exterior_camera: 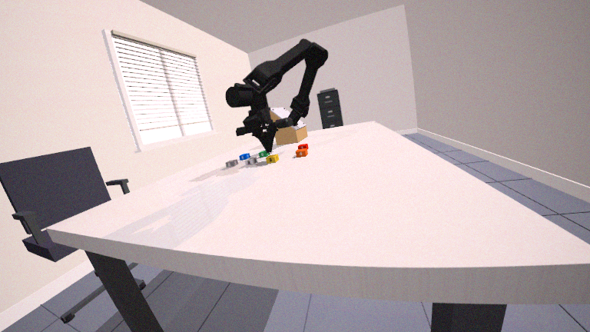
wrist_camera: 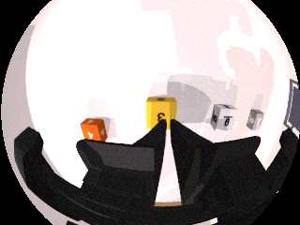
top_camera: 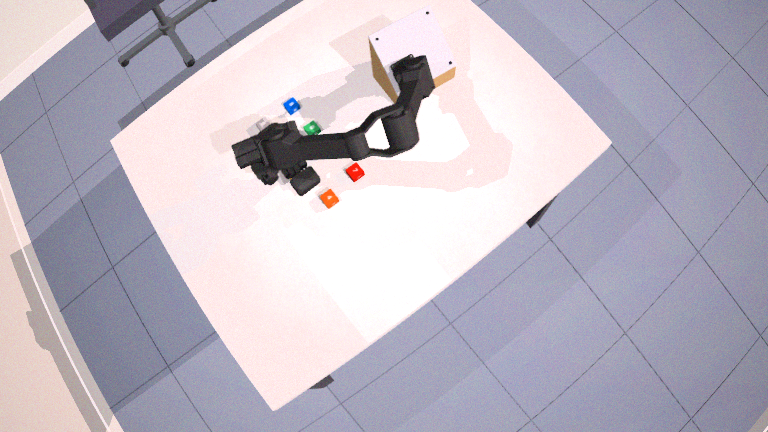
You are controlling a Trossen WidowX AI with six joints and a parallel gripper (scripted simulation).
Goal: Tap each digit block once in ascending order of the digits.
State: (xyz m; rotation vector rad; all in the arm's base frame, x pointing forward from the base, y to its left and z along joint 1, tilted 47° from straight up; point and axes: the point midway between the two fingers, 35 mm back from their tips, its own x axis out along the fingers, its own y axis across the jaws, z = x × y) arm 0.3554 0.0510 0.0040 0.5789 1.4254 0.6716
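Right now my gripper tip is 20 mm above the yellow block and 10 mm to the right of it. Round my gripper tip: white block: 80 mm to the right, 20 mm below; orange block: 100 mm to the left, 40 mm behind, 20 mm below; green block: 100 mm behind, 80 mm to the right, 20 mm below.
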